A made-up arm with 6 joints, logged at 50 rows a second.
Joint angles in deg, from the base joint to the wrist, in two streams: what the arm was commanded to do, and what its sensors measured. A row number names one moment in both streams.
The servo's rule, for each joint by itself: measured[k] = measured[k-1] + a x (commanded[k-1-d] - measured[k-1]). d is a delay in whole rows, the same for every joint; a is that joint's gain. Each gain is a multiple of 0.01, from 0.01 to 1. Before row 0 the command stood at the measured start. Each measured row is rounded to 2 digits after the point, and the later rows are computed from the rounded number. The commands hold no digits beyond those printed.
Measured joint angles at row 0: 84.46, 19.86, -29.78, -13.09, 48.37, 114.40
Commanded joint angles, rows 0 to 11: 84.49, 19.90, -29.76, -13.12, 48.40, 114.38; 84.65, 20.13, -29.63, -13.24, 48.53, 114.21; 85.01, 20.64, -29.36, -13.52, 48.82, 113.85; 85.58, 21.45, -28.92, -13.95, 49.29, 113.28; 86.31, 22.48, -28.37, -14.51, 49.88, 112.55; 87.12, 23.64, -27.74, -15.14, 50.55, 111.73; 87.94, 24.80, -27.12, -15.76, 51.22, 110.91; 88.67, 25.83, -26.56, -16.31, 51.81, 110.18; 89.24, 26.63, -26.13, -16.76, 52.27, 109.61; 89.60, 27.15, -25.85, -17.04, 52.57, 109.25; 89.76, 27.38, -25.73, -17.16, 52.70, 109.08; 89.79, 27.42, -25.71, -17.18, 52.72, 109.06
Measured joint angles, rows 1 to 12: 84.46, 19.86, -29.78, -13.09, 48.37, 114.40; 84.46, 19.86, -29.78, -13.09, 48.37, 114.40; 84.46, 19.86, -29.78, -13.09, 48.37, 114.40; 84.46, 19.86, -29.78, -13.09, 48.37, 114.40; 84.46, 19.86, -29.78, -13.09, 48.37, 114.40; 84.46, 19.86, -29.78, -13.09, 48.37, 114.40; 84.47, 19.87, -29.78, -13.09, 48.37, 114.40; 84.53, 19.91, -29.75, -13.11, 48.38, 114.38; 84.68, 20.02, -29.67, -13.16, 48.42, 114.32; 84.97, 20.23, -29.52, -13.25, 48.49, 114.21; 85.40, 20.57, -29.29, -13.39, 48.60, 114.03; 85.95, 21.03, -28.98, -13.58, 48.76, 113.78
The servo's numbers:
d 6
a 0.32 0.15 0.20 0.11 0.08 0.11

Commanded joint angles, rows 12 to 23: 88.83, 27.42, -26.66, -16.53, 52.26, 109.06; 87.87, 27.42, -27.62, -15.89, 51.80, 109.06; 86.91, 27.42, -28.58, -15.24, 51.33, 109.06; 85.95, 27.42, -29.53, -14.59, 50.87, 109.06; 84.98, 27.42, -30.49, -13.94, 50.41, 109.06; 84.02, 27.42, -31.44, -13.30, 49.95, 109.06; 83.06, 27.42, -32.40, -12.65, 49.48, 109.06; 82.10, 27.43, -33.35, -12.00, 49.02, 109.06; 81.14, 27.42, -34.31, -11.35, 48.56, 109.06; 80.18, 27.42, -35.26, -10.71, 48.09, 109.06; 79.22, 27.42, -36.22, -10.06, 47.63, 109.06; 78.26, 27.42, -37.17, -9.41, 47.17, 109.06
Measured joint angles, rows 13 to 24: 86.59, 21.60, -28.61, -13.82, 48.96, 113.46; 87.26, 22.23, -28.20, -14.09, 49.19, 113.10; 87.89, 22.89, -27.79, -14.38, 49.44, 112.72; 88.44, 23.53, -27.40, -14.67, 49.69, 112.34; 88.86, 24.11, -27.07, -14.94, 49.93, 111.98; 89.16, 24.61, -26.80, -15.19, 50.15, 111.66; 89.05, 25.03, -26.77, -15.34, 50.32, 111.37; 88.67, 25.39, -26.94, -15.40, 50.44, 111.12; 88.11, 25.69, -27.27, -15.38, 50.51, 110.89; 87.42, 25.95, -27.72, -15.29, 50.54, 110.69; 86.64, 26.17, -28.27, -15.14, 50.53, 110.51; 85.80, 26.36, -28.90, -14.94, 50.48, 110.35
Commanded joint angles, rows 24 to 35: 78.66, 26.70, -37.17, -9.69, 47.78, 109.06; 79.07, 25.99, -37.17, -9.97, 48.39, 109.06; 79.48, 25.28, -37.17, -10.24, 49.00, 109.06; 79.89, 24.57, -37.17, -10.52, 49.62, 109.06; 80.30, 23.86, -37.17, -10.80, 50.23, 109.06; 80.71, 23.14, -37.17, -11.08, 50.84, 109.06; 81.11, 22.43, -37.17, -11.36, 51.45, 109.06; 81.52, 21.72, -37.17, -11.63, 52.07, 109.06; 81.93, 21.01, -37.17, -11.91, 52.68, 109.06; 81.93, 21.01, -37.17, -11.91, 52.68, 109.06; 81.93, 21.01, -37.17, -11.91, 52.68, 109.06; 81.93, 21.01, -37.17, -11.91, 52.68, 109.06
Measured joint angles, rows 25 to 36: 84.92, 26.52, -29.60, -14.69, 50.40, 110.21; 84.02, 26.66, -30.35, -14.39, 50.29, 110.08; 83.10, 26.77, -31.14, -14.06, 50.15, 109.97; 82.17, 26.87, -31.96, -13.69, 49.99, 109.87; 81.23, 26.95, -32.81, -13.29, 49.80, 109.78; 80.28, 27.02, -33.68, -12.86, 49.59, 109.70; 79.76, 26.97, -34.38, -12.51, 49.45, 109.63; 79.54, 26.82, -34.94, -12.23, 49.37, 109.57; 79.52, 26.59, -35.39, -12.01, 49.34, 109.51; 79.64, 26.29, -35.75, -11.85, 49.36, 109.46; 79.85, 25.93, -36.03, -11.73, 49.43, 109.42; 80.13, 25.51, -36.26, -11.66, 49.54, 109.38
